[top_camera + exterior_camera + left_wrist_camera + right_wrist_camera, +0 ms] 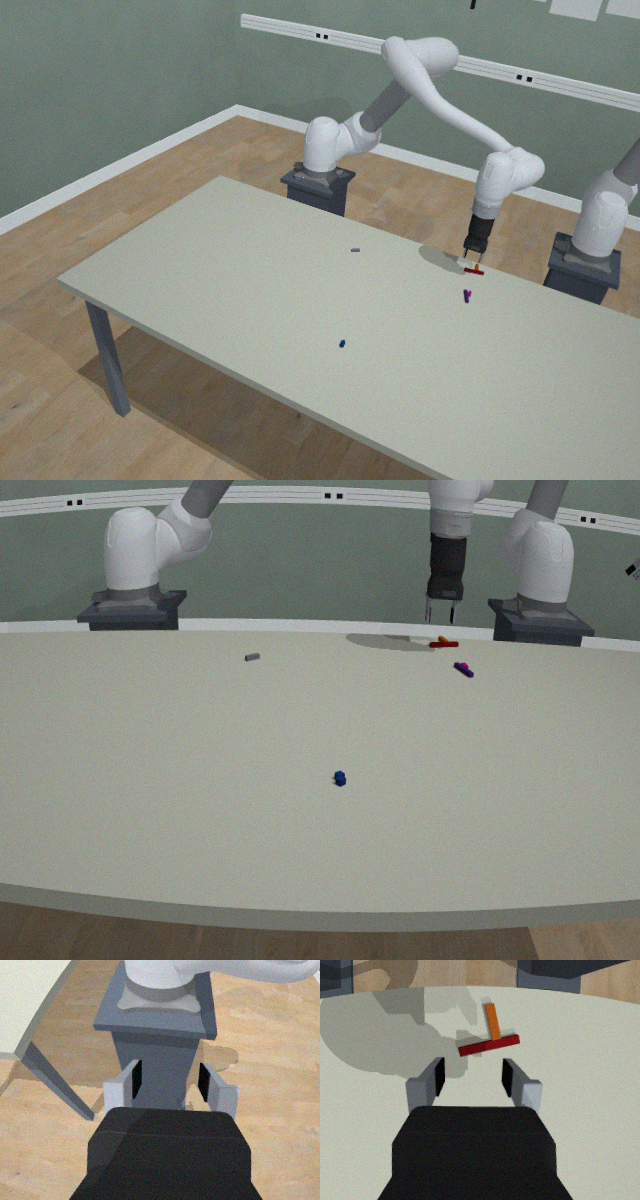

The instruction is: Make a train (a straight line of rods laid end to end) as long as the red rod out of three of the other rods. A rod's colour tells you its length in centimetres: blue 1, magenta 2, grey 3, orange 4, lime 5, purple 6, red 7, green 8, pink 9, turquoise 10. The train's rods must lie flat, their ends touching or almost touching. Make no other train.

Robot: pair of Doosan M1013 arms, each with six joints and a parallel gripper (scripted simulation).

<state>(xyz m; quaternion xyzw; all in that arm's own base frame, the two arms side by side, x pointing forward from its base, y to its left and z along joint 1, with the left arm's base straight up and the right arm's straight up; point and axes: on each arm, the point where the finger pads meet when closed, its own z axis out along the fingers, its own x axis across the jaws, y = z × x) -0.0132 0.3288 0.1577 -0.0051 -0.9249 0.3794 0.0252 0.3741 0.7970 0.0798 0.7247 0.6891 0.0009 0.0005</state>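
Observation:
My right hand is 7 cm above the red rod, 2 cm to the right of it and 1 cm past it. Also, from my right hand: orange rod: 7 cm below, 4 cm behind, 2 cm to the left; then purple rod: 14 cm ahead, 7 cm below, 3 cm to the left; then magenta rod: 12 cm ahead, 7 cm below, 3 cm to the left.

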